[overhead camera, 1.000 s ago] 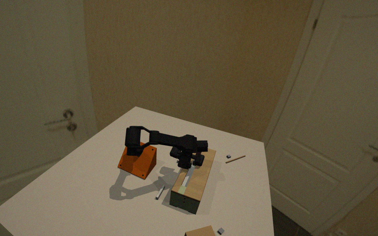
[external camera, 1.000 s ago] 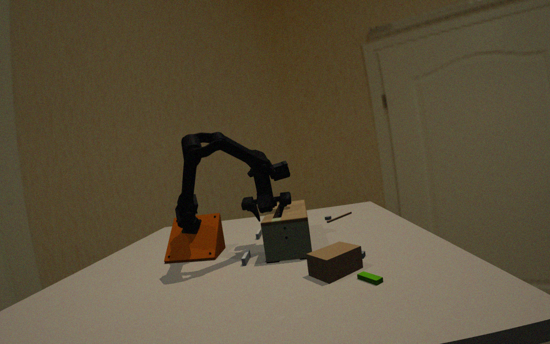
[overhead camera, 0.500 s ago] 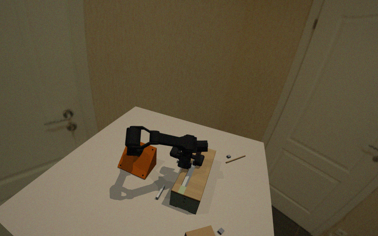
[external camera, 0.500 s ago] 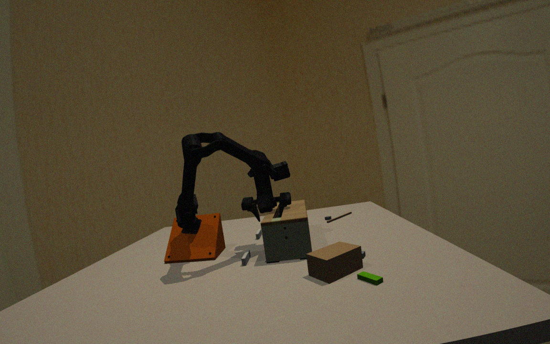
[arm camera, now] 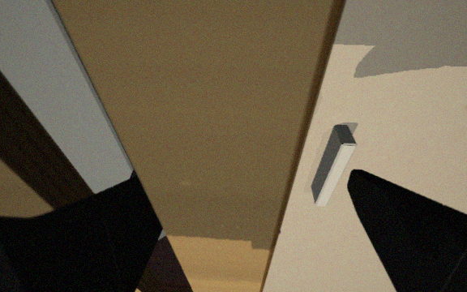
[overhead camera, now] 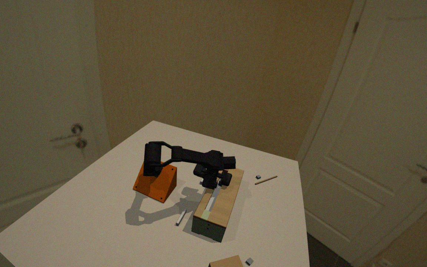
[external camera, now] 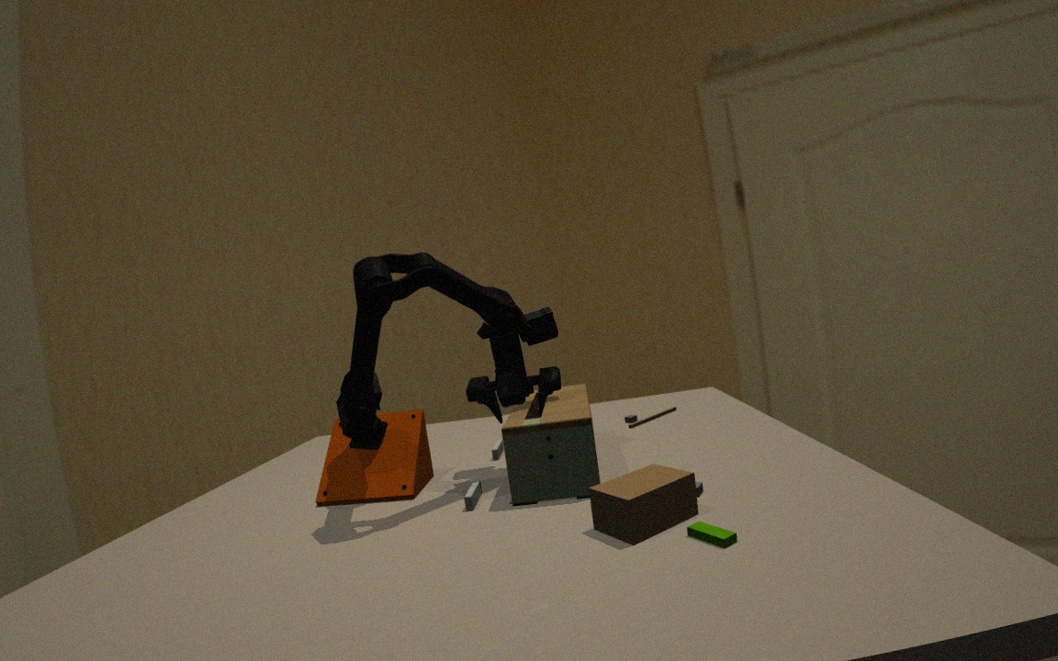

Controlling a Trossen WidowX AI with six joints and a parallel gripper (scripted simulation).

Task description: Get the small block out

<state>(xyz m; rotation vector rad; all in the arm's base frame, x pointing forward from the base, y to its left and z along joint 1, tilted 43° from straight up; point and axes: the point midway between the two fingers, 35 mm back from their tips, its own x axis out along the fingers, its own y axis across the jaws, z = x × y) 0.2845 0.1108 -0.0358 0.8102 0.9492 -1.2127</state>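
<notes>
Right now the grey block is 50 mm ahead of my gripper tip and 30 mm to the left of it. Round my gripper tip: wood-topped box (60 mm to the right, 40 mm ahead, 30 mm below); brown box (350 mm to the right, 250 mm ahead, 60 mm below); brown stick (290 mm to the left, 260 mm ahead, 80 mm below).
</notes>
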